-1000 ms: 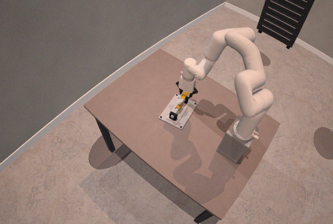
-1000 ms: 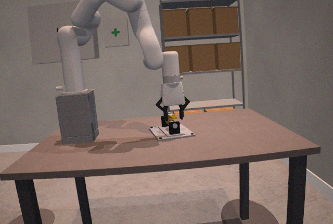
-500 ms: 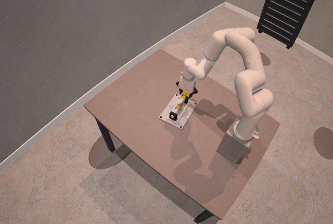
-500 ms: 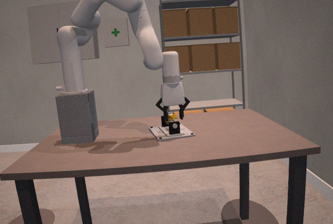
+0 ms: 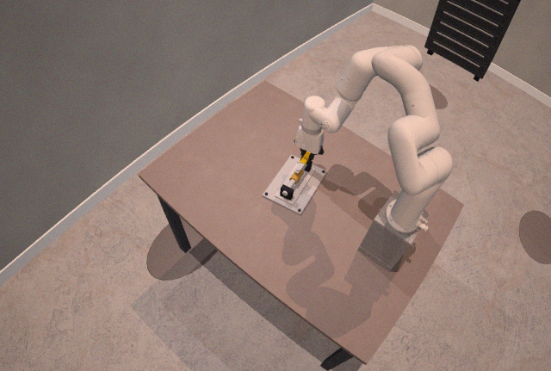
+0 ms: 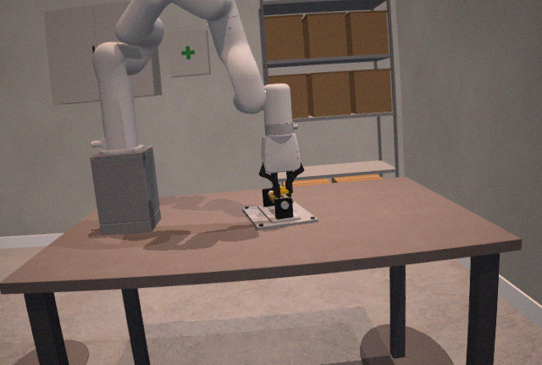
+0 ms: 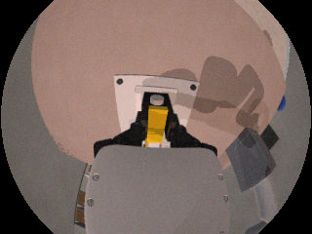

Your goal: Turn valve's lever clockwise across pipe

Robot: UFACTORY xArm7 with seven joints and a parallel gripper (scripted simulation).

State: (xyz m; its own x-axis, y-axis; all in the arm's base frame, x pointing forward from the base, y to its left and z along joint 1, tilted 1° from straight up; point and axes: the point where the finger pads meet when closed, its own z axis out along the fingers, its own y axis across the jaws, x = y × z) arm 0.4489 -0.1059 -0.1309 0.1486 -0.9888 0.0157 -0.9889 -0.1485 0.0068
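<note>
Right now the yellow lever is 50 mm to the left of my hand and 10 mm behind it. Round my hand: baseplate: 90 mm below, 80 mm to the left, 10 mm behind.
</note>
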